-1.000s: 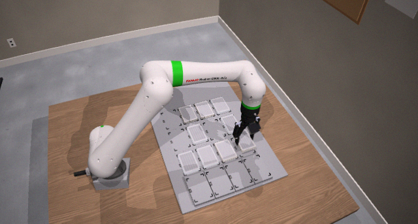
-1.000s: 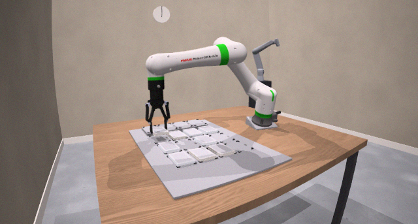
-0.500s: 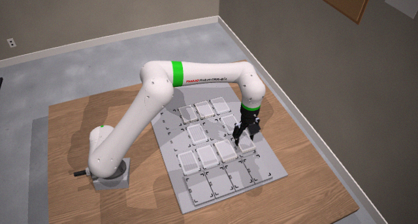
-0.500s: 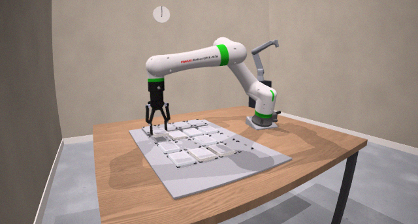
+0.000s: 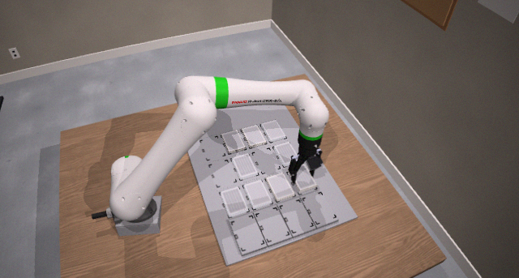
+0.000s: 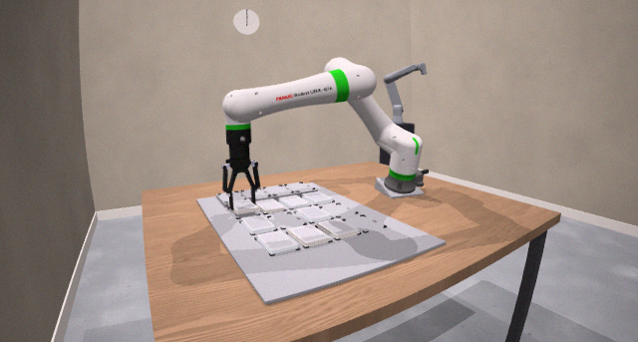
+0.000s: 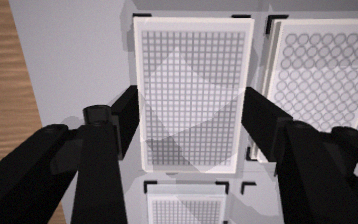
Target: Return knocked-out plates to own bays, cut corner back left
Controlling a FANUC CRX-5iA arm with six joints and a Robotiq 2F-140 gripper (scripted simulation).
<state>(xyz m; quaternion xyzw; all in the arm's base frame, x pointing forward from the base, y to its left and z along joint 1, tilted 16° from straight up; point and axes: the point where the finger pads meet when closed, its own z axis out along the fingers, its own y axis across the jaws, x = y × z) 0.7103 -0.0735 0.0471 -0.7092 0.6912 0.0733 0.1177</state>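
My hand is 20 mm above the sealed 384-well plate.
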